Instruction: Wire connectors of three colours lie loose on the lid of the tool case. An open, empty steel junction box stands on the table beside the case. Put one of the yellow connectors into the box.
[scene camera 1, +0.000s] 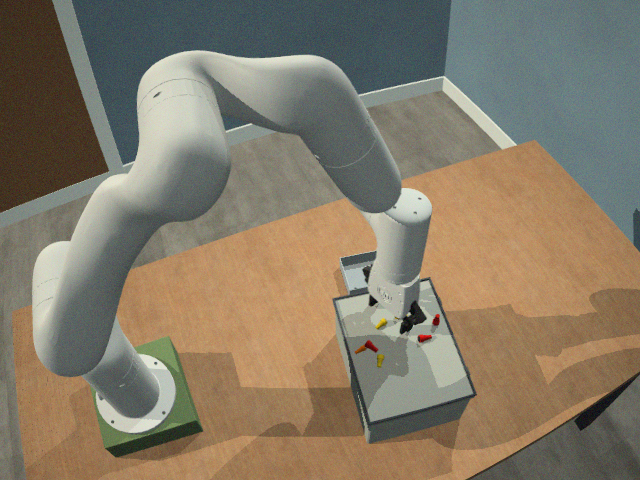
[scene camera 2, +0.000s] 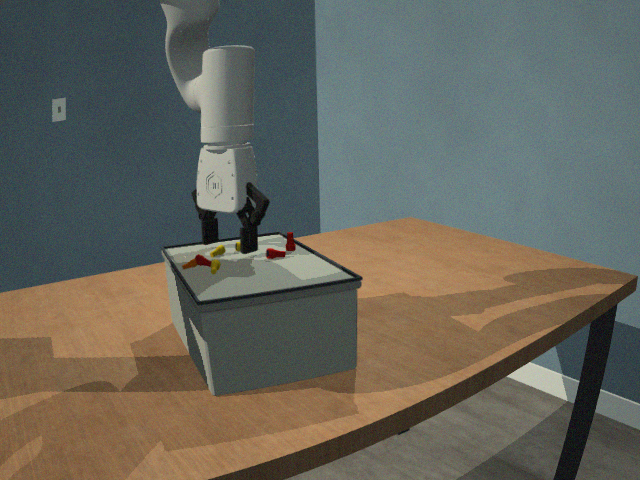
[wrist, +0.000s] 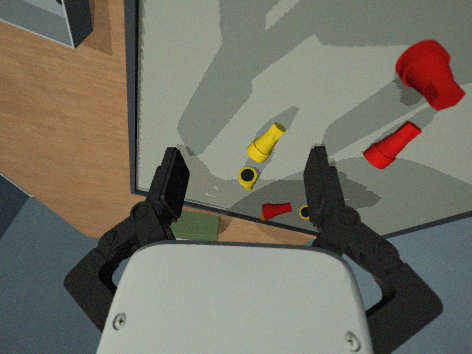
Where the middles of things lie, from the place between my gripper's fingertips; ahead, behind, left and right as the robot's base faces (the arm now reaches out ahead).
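So you can picture it, the tool case (scene camera 2: 256, 323) is 70 mm to the right of my hand and 70 mm below it. Going by their middles, that case is the nearest to my hand of the things named here. There's a steel junction box (scene camera 1: 351, 266) too, and that one's 210 mm to the left of my hand, 20 mm ahead of it and 120 mm below it.
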